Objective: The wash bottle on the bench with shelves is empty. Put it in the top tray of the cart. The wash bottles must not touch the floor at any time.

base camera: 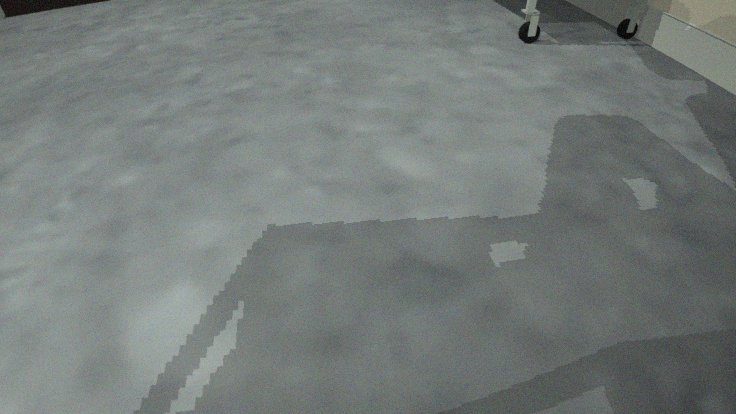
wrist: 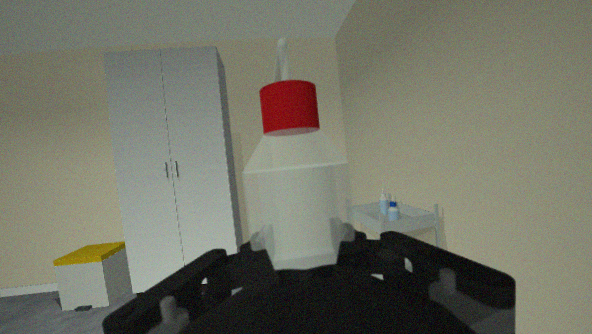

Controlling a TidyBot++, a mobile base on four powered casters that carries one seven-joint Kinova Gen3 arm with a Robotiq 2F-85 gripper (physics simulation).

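Places are measured from the arm's base along level axes (x ahead, y left, z up), in millimetres.
Where they show: gripper, fingertip midpoint: [wrist: 302,233].
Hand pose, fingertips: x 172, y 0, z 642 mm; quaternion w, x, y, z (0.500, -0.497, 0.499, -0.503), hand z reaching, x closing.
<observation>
After its pixels a point has its place.
A wash bottle [wrist: 295,195] @[x 104, y 2, z 682 mm] with a translucent white body, a red cap and a thin white nozzle stands upright in the wrist view. My gripper [wrist: 302,233] @[x 172, y 0, z 642 mm] is shut on the lower part of this bottle. The cart [wrist: 436,227] @[x 1142, y -732, z 257 mm] shows small and farther off at the right of the wrist view, partly hidden behind the bottle and the right finger. Two bottles stand on its top tray, a pale blue one [wrist: 383,204] @[x 1452, y -571, z 339 mm] with a white top and another [wrist: 393,213] @[x 1169, y -510, z 354 mm] with a blue cap. In the base camera view, part of a white leg [base camera: 532,23] @[x 1092, y -424, z -344 mm] on a black caster shows at the top right.
A tall grey cabinet [wrist: 145,150] @[x 1785, y 1214, z 897 mm] stands left of the held bottle. A white box [wrist: 82,285] @[x 1736, y 1904, z -187 mm] with a yellow lid [wrist: 90,253] @[x 1830, y 1877, z 54 mm] stands left of it. A wall [wrist: 475,125] @[x 927, y -806, z 770 mm] runs along the right. A second caster [base camera: 626,28] @[x 1141, y -712, z -366 mm] is near the skirting board [base camera: 694,51] @[x 963, y -788, z -357 mm]. Shadows lie on the grey floor [base camera: 308,128] @[x 713, y 92, z -396 mm].
</observation>
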